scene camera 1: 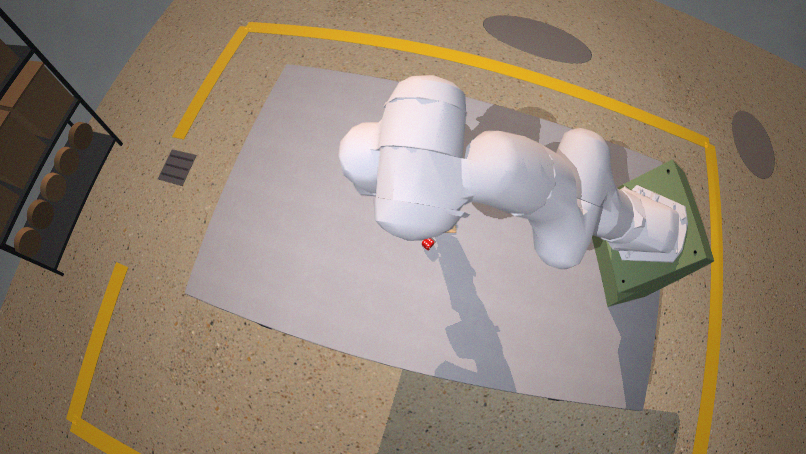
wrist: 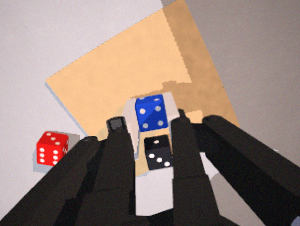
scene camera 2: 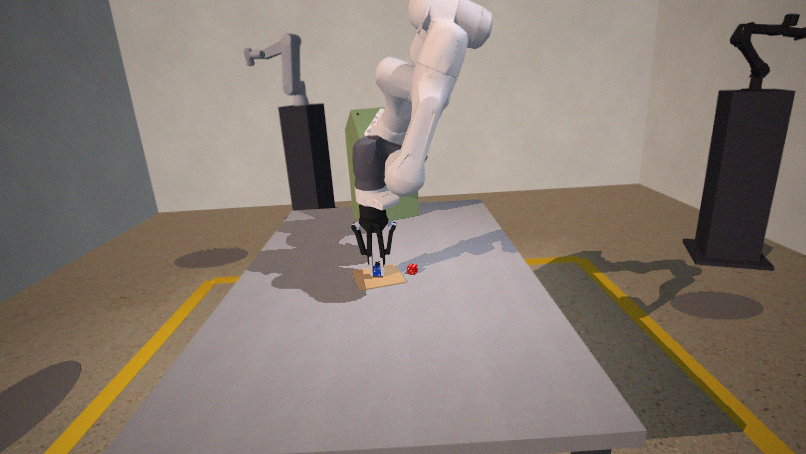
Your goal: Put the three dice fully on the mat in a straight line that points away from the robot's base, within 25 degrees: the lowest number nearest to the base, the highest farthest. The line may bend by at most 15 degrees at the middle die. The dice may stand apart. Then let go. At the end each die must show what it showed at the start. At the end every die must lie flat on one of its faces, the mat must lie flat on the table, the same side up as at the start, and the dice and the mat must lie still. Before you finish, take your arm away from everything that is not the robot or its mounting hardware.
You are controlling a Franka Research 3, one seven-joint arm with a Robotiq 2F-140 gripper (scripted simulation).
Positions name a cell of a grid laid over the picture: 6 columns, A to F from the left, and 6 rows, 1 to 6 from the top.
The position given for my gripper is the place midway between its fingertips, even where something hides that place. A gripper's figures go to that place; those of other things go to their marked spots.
Scene:
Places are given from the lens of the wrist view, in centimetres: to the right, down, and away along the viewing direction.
my gripper (wrist: D3): 0, 0, 21
red die (wrist: B4): -9, 3, 21
blue die (wrist: D3): 0, 0, 19
tan mat (wrist: D2): 1, -5, 20
The marked spots on the blue die and the red die are 10 cm apart.

